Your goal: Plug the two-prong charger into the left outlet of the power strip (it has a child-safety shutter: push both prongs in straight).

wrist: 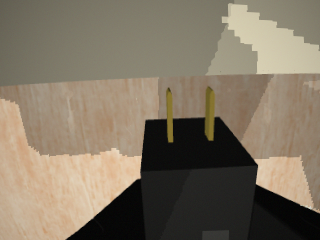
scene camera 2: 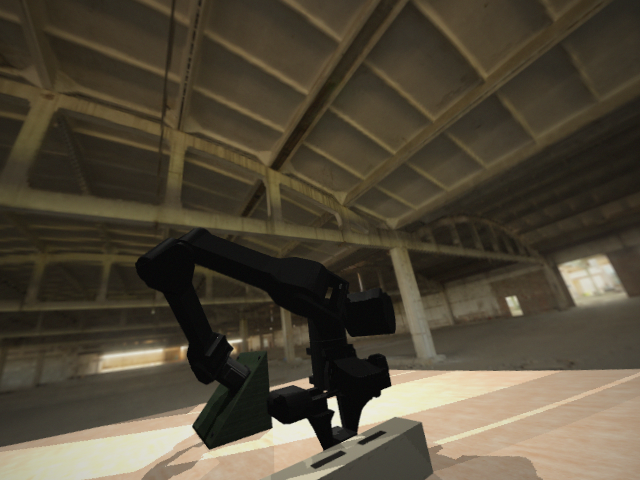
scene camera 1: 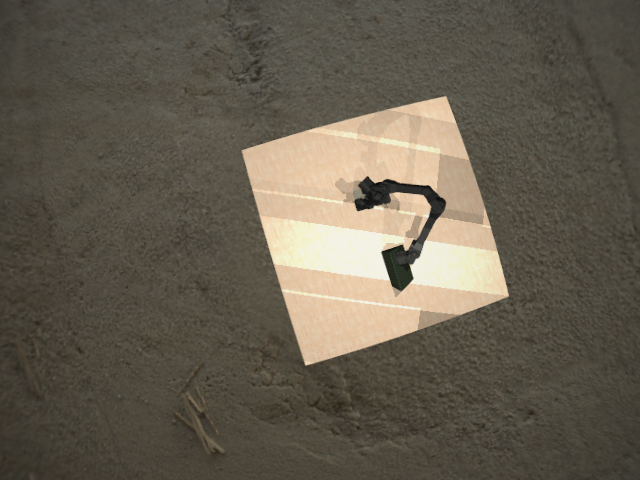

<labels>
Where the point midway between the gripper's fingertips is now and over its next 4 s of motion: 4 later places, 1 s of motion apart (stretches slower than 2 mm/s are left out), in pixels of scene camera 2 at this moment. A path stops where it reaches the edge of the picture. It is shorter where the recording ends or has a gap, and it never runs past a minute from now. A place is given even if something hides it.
The gripper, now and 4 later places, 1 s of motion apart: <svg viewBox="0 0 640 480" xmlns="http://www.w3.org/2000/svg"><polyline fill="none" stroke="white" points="341,456 344,457 346,458 348,460 351,461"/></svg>
</labels>
